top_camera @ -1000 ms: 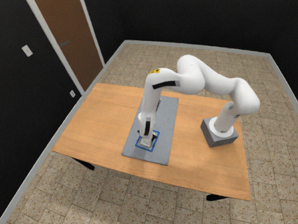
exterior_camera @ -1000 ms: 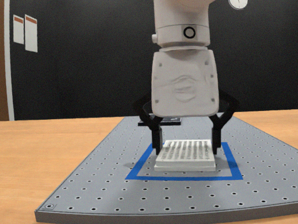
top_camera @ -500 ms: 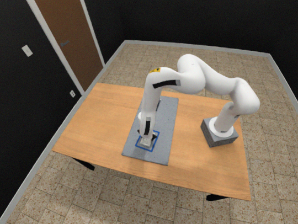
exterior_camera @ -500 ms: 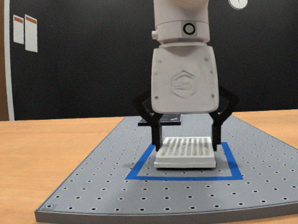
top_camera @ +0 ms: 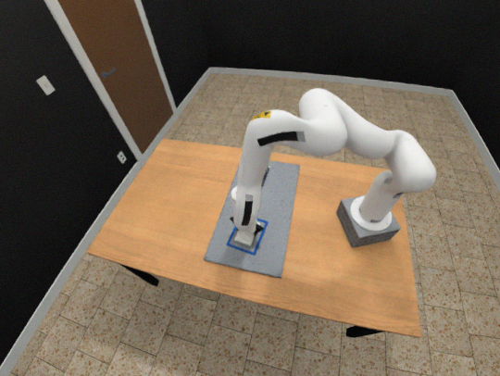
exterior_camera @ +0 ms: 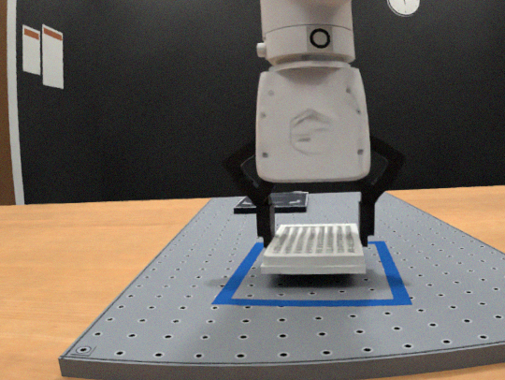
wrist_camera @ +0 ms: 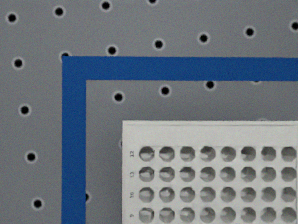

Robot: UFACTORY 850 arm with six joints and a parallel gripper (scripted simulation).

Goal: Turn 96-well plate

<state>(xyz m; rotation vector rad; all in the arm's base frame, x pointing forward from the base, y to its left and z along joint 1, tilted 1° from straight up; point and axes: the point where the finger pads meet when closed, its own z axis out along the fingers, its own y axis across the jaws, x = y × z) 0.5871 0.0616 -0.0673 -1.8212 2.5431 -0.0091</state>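
My hand is 3 cm past the plate nest N1, 38 cm to the left of it and 3 cm above it. Round my hand: white 96-well plate: 1 cm below.
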